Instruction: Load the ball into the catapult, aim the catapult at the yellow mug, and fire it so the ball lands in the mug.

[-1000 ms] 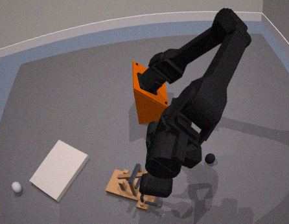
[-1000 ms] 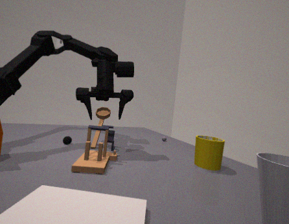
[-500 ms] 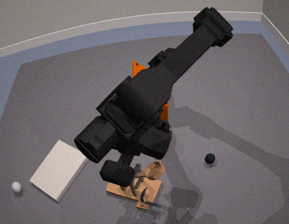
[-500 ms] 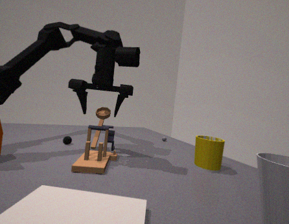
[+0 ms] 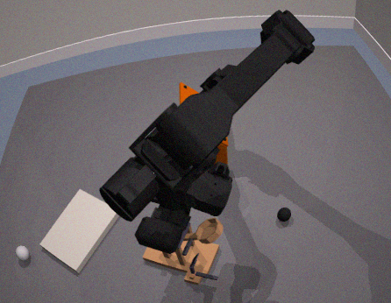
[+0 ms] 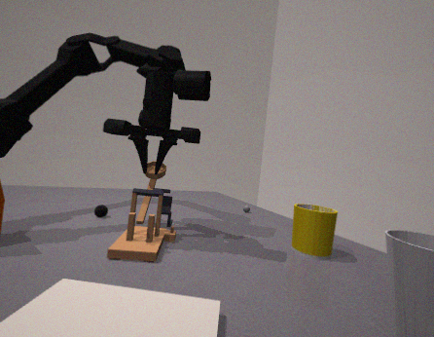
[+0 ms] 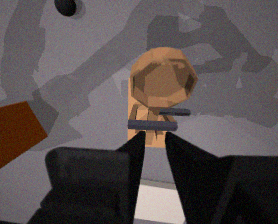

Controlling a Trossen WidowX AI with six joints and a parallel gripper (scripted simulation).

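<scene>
Right now the wooden catapult is 3 cm ahead of my gripper tip and 7 cm below it. Also, from my gripper tip: flat white sheet 11 cm behind, 25 cm to the right, 13 cm below; yellow mug 33 cm ahead, 16 cm to the right, 11 cm below; black ball 5 cm behind, 21 cm to the left, 13 cm below.
</scene>
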